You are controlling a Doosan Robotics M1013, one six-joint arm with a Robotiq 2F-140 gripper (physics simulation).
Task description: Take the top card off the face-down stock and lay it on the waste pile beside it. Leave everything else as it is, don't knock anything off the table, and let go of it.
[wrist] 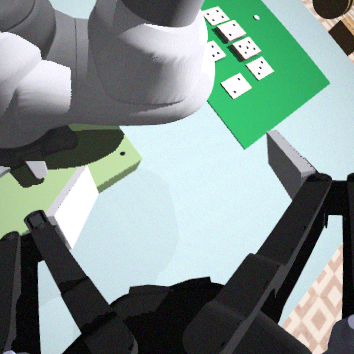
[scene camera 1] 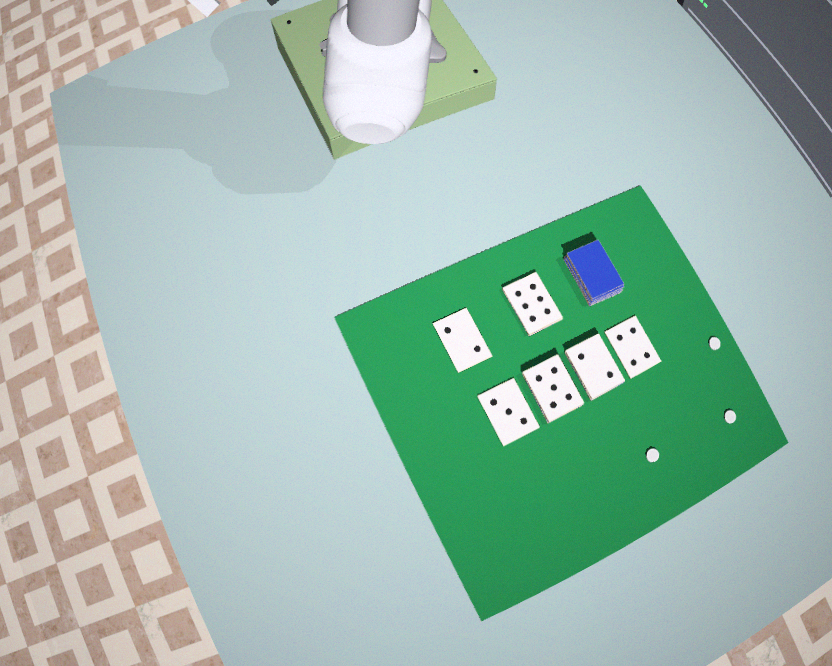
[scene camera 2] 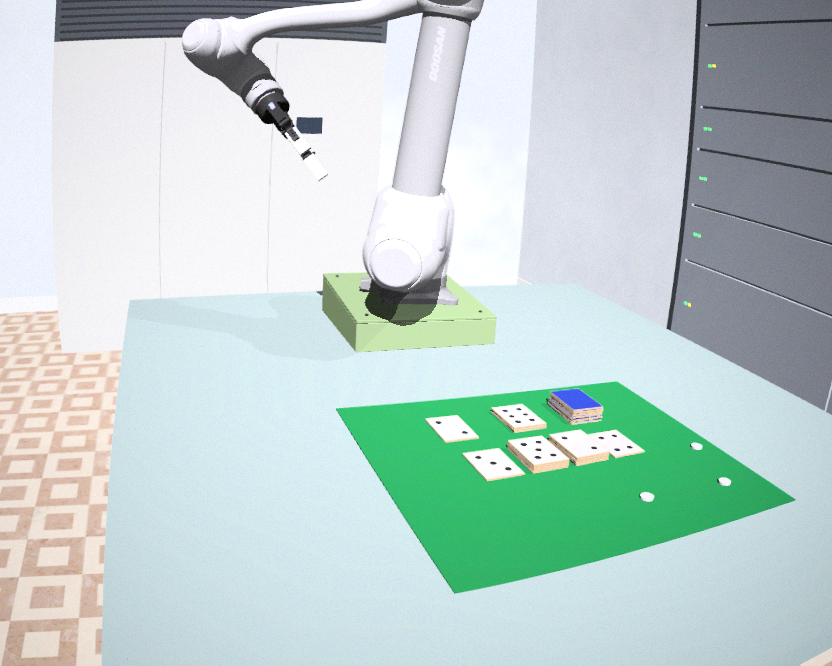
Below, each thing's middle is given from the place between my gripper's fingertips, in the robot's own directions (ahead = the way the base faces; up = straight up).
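Labels:
The blue-backed card (scene camera 1: 594, 267) is far ahead of my hand, far to the left of it and far below it. Measured from my hand as well, the six-dot card (scene camera 1: 530, 299) sits 38 cm below, 48 cm ahead and 31 cm to the left, while the green mat (scene camera 1: 515, 520) is 40 cm below, 33 cm to the left and 63 cm ahead. As for the two-dot card (scene camera 1: 461, 338), my hand is well above it, well short of it and a good way to the right of it.

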